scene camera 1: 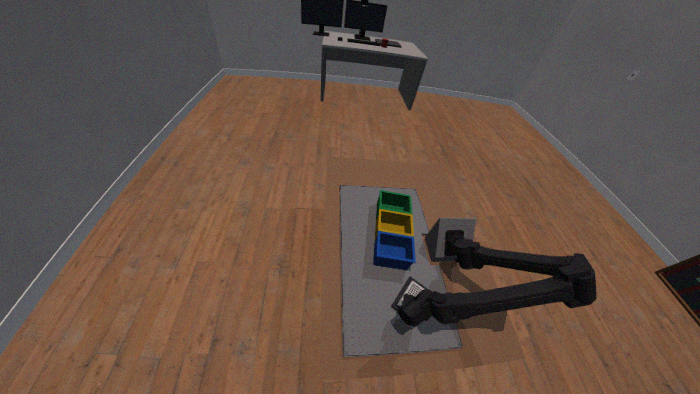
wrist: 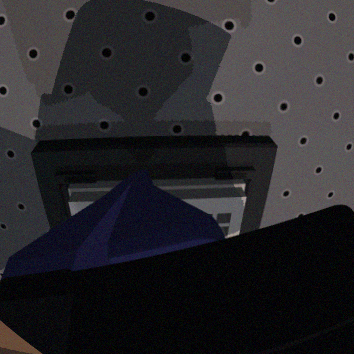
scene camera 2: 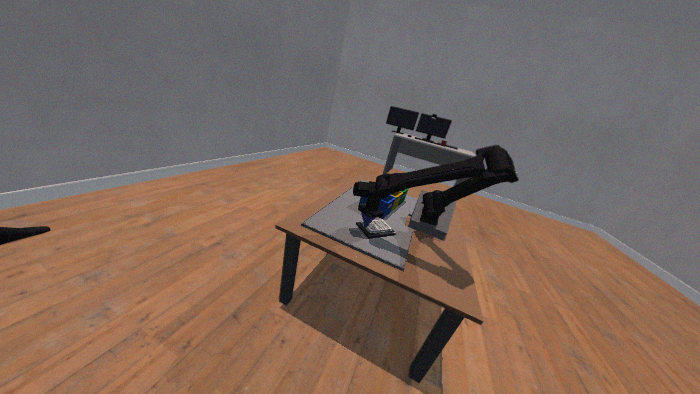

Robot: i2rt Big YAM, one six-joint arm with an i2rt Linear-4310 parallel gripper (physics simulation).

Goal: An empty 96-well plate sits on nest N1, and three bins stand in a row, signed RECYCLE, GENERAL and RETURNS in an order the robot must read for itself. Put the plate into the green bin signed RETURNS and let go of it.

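Places are measured from the arm's base along level axes (x right, y ahead, z up), in millimetres.
Pixels of known places: gripper, fingertip midpoint: (wrist: 142, 182) (scene camera 2: 365, 227); arm's base, origin of the base link: (scene camera 1: 453, 242) (scene camera 2: 430, 213).
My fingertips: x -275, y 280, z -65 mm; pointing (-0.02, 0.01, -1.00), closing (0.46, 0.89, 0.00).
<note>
Ahead of a thing's pixels: the offset from my fingertips to its top centre. "pt": to the spot under its first point. Level surfaces: height alone.
The white 96-well plate {dz +1, dx +56, dy -43 mm} (scene camera 1: 414, 288) (scene camera 2: 381, 226) (wrist: 231, 205) sits in the dark nest {dz -7, dx +55, dy -43 mm} (scene camera 2: 365, 230) (wrist: 150, 154) on the grey board. My gripper (scene camera 2: 369, 220) (wrist: 142, 182) is shut with nothing between its blue fingers. The fingers meet above the plate and hide much of it in the wrist view. In scene camera 1 the wrist covers the fingers. The green bin {pt dz -17, dx +556, dy -82 mm} (scene camera 1: 396, 206) (scene camera 2: 404, 194) is at the far end of the row, the yellow bin {dz +75, dx +389, dy -14 mm} (scene camera 1: 396, 229) in the middle and the blue bin (scene camera 1: 394, 263) (scene camera 2: 386, 207) nearest the plate. I cannot read their signs.
The perforated grey board {dz -25 mm} (scene camera 1: 362, 310) (scene camera 2: 330, 220) (wrist: 310, 100) lies on a brown table {dz -38 mm} (scene camera 2: 445, 285). The arm's grey base (scene camera 1: 467, 222) stands beside the bins. A desk (scene camera 1: 372, 60) with two monitors stands far behind.
</note>
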